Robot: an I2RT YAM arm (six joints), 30 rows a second.
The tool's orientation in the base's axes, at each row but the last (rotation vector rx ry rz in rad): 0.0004 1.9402 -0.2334; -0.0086 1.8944 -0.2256; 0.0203 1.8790 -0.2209; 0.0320 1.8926 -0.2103; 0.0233 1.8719 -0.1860; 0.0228 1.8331 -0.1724
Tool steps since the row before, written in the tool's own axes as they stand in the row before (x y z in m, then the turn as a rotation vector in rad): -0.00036 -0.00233 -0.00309 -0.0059 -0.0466 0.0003; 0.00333 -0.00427 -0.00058 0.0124 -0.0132 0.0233; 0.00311 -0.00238 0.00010 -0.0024 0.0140 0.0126; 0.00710 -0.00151 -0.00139 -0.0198 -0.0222 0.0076; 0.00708 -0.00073 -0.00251 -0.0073 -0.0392 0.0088; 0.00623 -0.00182 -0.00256 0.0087 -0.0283 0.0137
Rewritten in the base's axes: -0.00297 -0.00174 0.00181 -0.0027 -0.0451 0.0129; -0.00210 -0.00449 -0.00225 0.0164 -0.0180 -0.0168; -0.00118 -0.00265 -0.00263 0.0144 0.0119 -0.0035; -0.00382 -0.00184 -0.00606 0.0108 -0.0214 0.0192; -0.00462 -0.00092 -0.00590 0.0062 -0.0394 0.0089; -0.00431 -0.00193 -0.00514 0.0078 -0.0304 -0.0089
